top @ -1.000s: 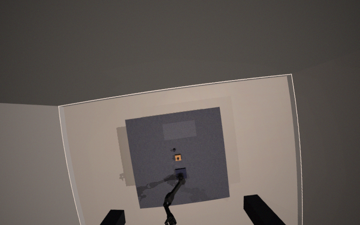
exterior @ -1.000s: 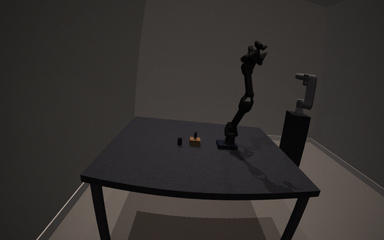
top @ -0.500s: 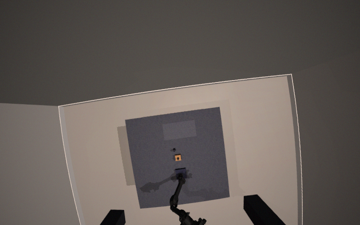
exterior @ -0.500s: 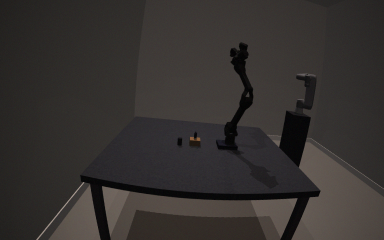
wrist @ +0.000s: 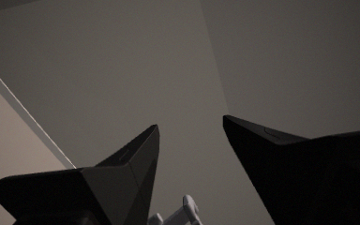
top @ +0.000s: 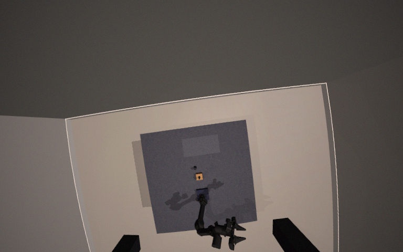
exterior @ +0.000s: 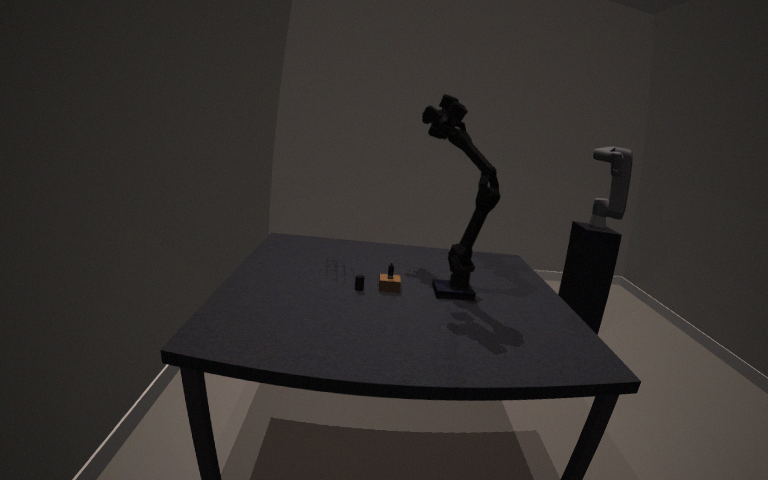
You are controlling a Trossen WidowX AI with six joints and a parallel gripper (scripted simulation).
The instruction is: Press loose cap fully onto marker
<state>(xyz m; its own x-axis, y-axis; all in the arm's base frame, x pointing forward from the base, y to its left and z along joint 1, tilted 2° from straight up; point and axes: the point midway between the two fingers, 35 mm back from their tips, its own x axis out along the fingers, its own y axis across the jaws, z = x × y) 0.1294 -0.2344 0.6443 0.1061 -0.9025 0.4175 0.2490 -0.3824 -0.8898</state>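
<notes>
My gripper tip is 650 mm above the marker cap, 360 mm to the right of it and 230 mm short of it.
</notes>
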